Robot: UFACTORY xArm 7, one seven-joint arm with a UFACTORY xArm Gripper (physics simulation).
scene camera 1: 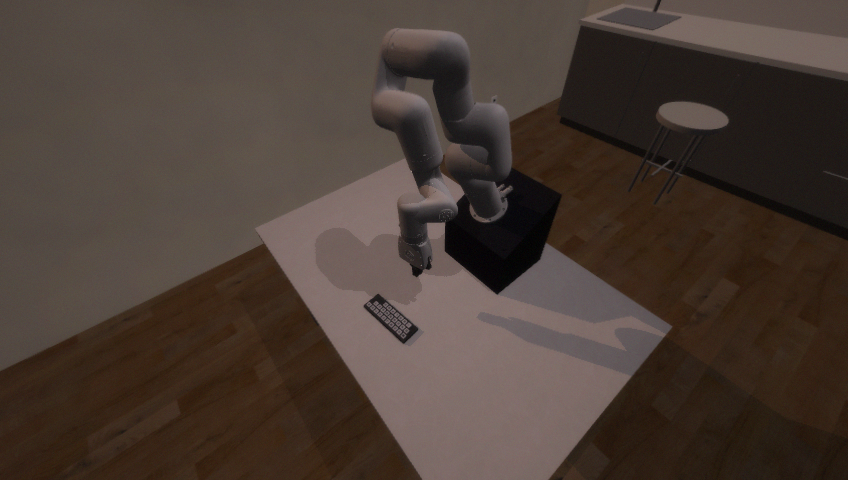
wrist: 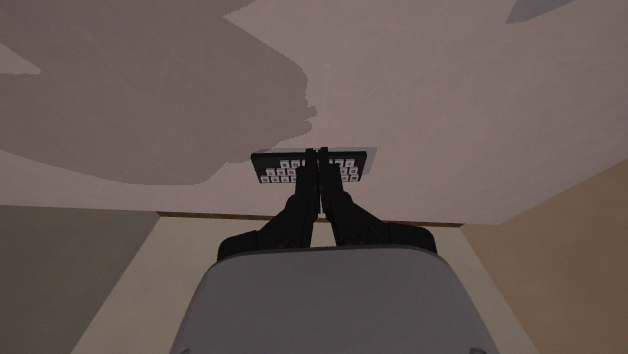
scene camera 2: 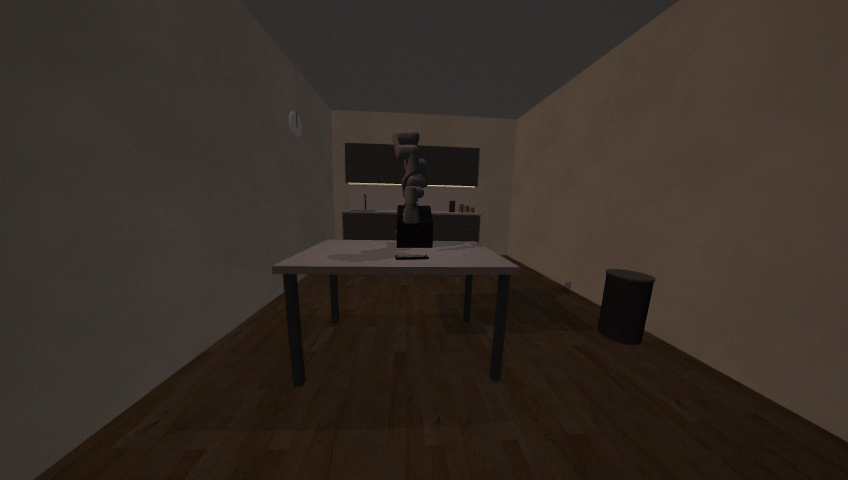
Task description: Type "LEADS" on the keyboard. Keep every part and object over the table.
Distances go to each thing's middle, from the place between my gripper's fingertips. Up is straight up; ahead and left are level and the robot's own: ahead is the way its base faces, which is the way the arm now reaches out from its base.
Labels:
Now: the black keyboard [scene camera 1: 385, 313] 12 cm below my hand, 12 cm ahead of it and 3 cm to the left of it.

